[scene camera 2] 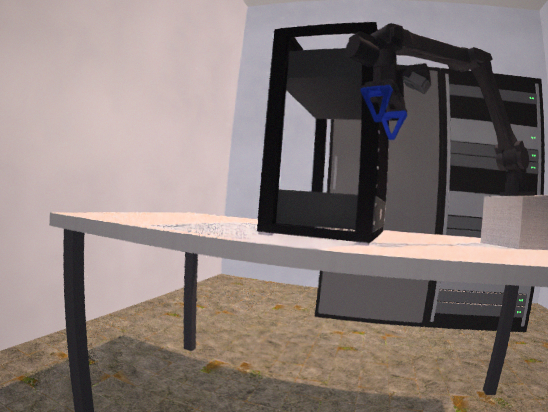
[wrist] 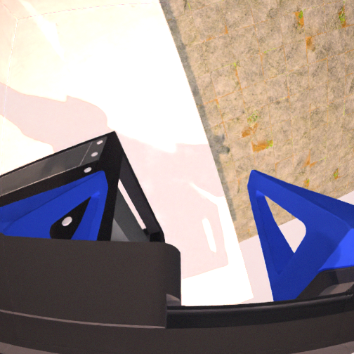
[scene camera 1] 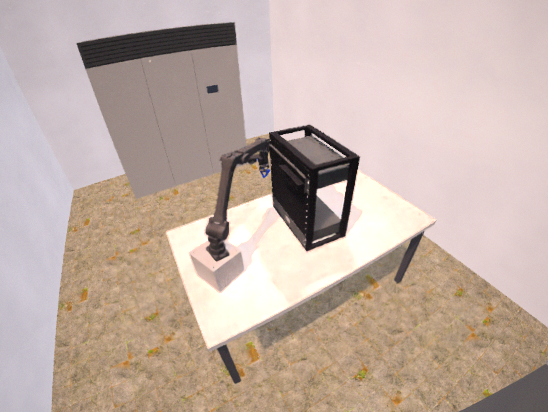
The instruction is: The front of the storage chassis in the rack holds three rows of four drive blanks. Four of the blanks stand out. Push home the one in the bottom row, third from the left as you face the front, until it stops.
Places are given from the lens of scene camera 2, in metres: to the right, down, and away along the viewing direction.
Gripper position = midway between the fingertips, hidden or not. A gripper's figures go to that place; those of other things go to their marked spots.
my gripper point(scene camera 2: 385, 131): 0.24, -0.16, 0.68
black rack point(scene camera 2: 325, 82): 0.14, -0.35, 0.90
